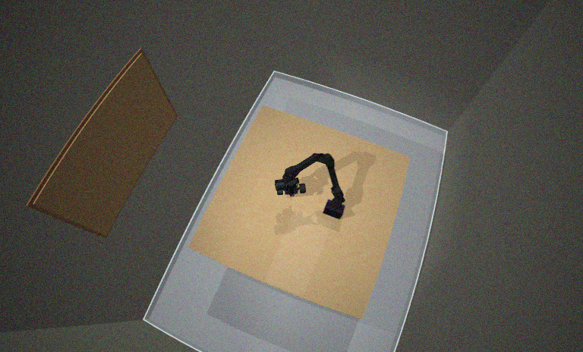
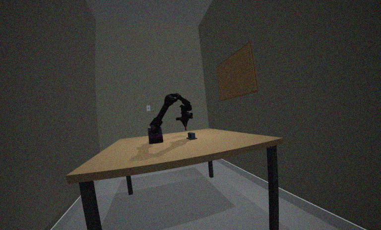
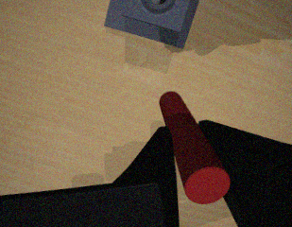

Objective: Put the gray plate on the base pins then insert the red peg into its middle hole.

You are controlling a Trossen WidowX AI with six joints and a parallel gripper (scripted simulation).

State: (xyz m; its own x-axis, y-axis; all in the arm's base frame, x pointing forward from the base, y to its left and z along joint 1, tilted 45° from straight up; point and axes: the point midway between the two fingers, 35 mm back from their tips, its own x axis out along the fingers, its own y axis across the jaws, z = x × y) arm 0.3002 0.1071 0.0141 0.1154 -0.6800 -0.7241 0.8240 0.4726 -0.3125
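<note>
Right now my gripper tip is 8 cm to the left of the gray plate, 7 cm above it and 4 cm short of it. From my gripper tip the other things lie so: red peg right at my gripper tip; base 11 cm below, 8 cm to the right, 4 cm ahead.
</note>
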